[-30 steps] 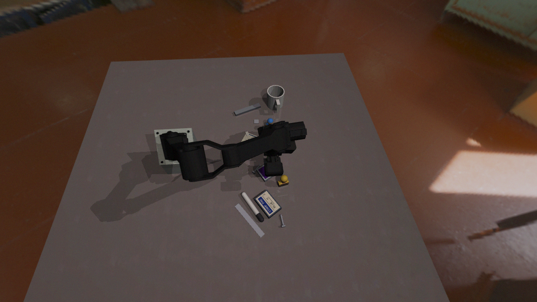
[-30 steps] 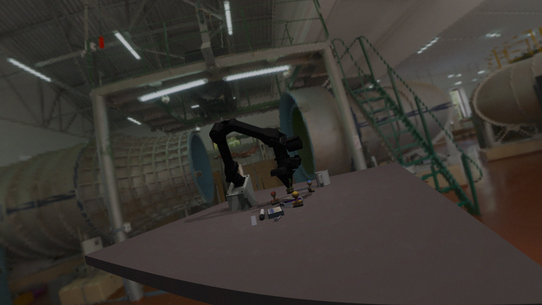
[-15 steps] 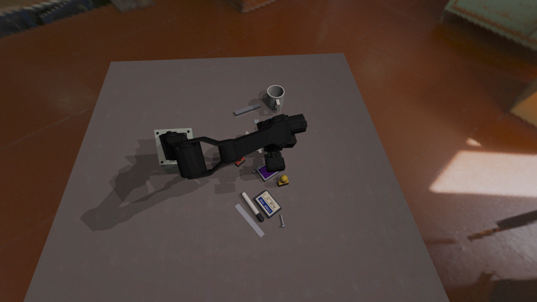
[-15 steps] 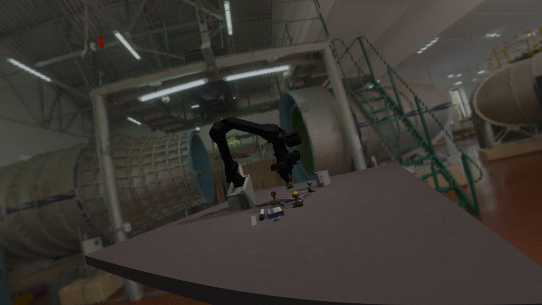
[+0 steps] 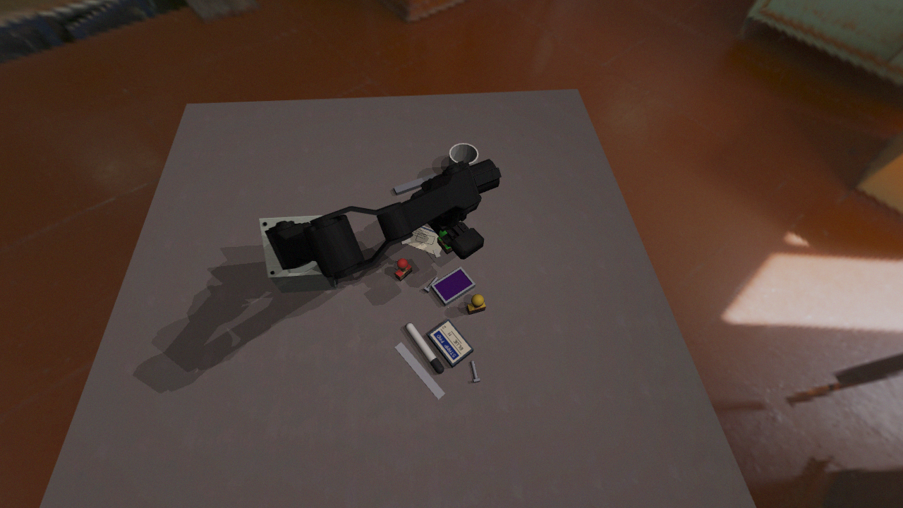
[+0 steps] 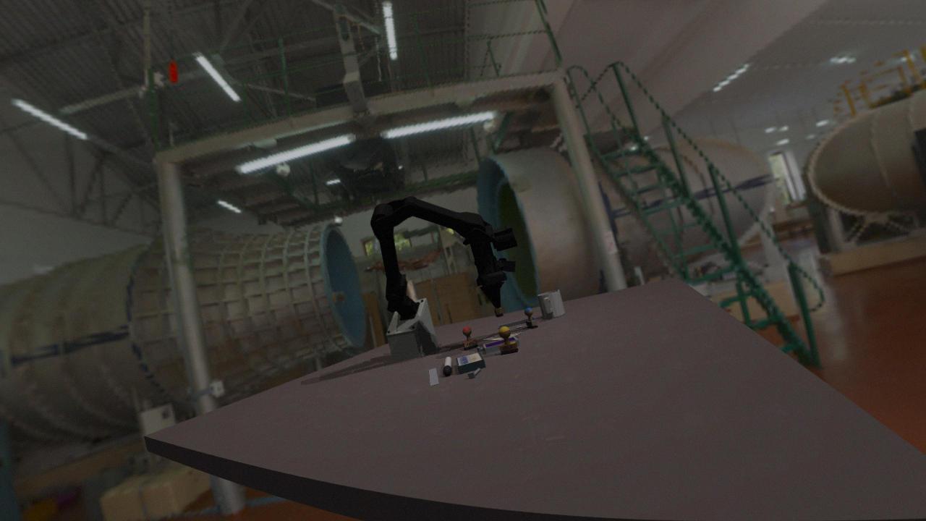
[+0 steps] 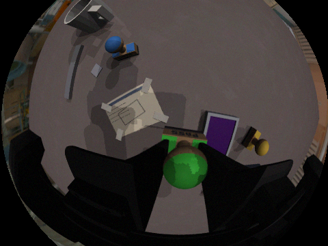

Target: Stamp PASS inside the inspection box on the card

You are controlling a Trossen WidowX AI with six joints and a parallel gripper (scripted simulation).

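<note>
The white card lies 40 mm behind my gripper tip, 70 mm to the left of it and 100 mm below it. Also, from my gripper tip: red stamp: 100 mm behind, 30 mm to the right, 80 mm below; green-knobbed stamp: right at my gripper tip; purple ink pad: 20 mm ahead, 70 mm to the right, 100 mm below.
</note>
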